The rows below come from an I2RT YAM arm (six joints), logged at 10 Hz.
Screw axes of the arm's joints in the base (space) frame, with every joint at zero. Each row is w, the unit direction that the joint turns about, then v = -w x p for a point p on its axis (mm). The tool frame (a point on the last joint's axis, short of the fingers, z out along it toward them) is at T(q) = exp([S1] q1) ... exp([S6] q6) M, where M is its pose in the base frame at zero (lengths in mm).
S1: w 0 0 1 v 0 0 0
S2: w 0 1 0 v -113.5 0 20
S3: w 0 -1 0 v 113.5 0 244
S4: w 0 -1 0 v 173.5 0 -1
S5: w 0 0 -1 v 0 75 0
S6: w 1 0 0 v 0 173.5 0
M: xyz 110.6 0 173.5 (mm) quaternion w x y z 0.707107 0 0.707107 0
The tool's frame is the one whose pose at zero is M.
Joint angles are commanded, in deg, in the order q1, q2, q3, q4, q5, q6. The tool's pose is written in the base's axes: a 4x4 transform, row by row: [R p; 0 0 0 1], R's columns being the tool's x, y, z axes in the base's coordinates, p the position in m. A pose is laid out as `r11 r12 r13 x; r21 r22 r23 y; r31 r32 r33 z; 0 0 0 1`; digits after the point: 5 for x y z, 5 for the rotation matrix.
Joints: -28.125, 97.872, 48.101, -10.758, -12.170, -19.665
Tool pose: -0.84731 0.08941 0.52352 0.28022; 0.07990 0.99597 -0.04079 -0.14127; -0.52505 0.00727 -0.85104 0.13199; 0 0 0 1
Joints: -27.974, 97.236, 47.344, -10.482, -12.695, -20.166
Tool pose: -0.84532 0.07483 0.52899 0.27809; 0.06817 0.99716 -0.03213 -0.13884; -0.52989 0.00890 -0.84802 0.13215; 0 0 0 1
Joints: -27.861, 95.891, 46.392, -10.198, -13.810, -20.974
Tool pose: -0.83704 0.05111 0.54474 0.27505; 0.04929 0.99862 -0.01795 -0.13578; -0.54491 0.01182 -0.83841 0.13504; 0 0 0 1
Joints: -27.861, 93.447, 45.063, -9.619, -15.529, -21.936
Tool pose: -0.81684 0.02124 0.57647 0.27041; 0.02466 0.99969 -0.00189 -0.13216; -0.57633 0.01267 -0.81712 0.14186; 0 0 0 1
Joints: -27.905, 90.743, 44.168, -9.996, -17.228, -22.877
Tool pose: -0.79724 -0.00772 0.60362 0.26556; 0.00204 0.99988 0.01548 -0.12870; -0.60366 0.01357 -0.79713 0.15065; 0 0 0 1
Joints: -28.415, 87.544, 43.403, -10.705, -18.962, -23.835
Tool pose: -0.77314 -0.02946 0.63355 0.25906; -0.01623 0.99951 0.02668 -0.12701; -0.63403 0.01034 -0.77324 0.16166; 0 0 0 1
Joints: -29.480, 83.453, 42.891, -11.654, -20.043, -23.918
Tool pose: -0.74224 -0.02342 0.66972 0.25051; -0.01792 0.99973 0.01510 -0.12760; -0.66989 -0.00080 -0.74246 0.17713; 0 0 0 1
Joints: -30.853, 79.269, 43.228, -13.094, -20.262, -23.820
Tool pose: -0.70967 -0.00003 0.70453 0.24199; -0.01739 0.99970 -0.01747 -0.13020; -0.70432 -0.02465 -0.70946 0.19603; 0 0 0 1
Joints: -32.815, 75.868, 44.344, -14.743, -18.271, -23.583
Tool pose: -0.68956 0.06174 0.72159 0.23320; -0.00740 0.99571 -0.09226 -0.13709; -0.72419 -0.06896 -0.68614 0.21466; 0 0 0 1
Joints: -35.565, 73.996, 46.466, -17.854, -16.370, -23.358
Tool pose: -0.68900 0.13491 0.71210 0.22398; 0.02500 0.98636 -0.16268 -0.14781; -0.72433 -0.09429 -0.68297 0.23024; 0 0 0 1
